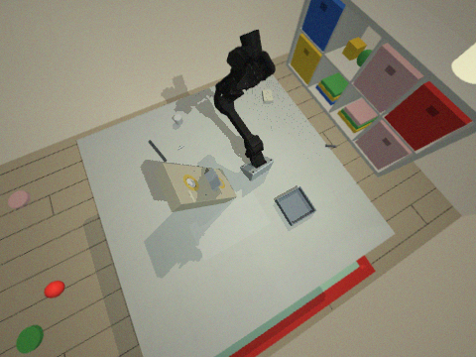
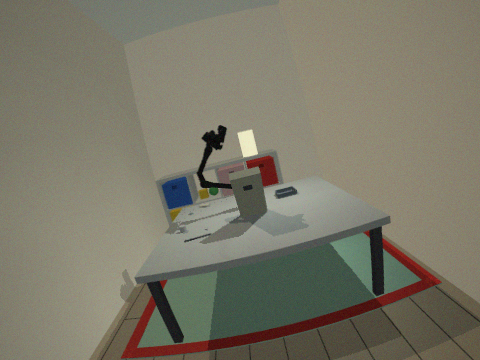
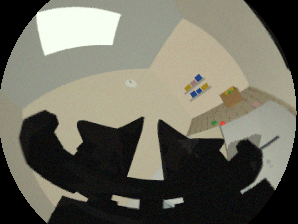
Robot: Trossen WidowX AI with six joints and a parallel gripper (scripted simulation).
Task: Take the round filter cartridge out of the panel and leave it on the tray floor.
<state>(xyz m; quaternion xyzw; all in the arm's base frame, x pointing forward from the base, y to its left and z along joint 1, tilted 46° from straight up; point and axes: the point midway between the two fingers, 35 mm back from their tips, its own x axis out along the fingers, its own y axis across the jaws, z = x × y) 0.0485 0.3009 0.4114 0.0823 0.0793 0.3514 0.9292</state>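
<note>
My gripper tip is 340 mm above the round grey filter cartridge, 240 mm short of it and 50 mm to the right of it. From my gripper tip the other things lie so: beige service panel 410 mm below, 200 mm ahead, 60 mm to the left; then small white cylinder 560 mm below, 440 mm to the right, 130 mm ahead; then grey tray 570 mm below, 340 mm to the left, 190 mm behind.
</note>
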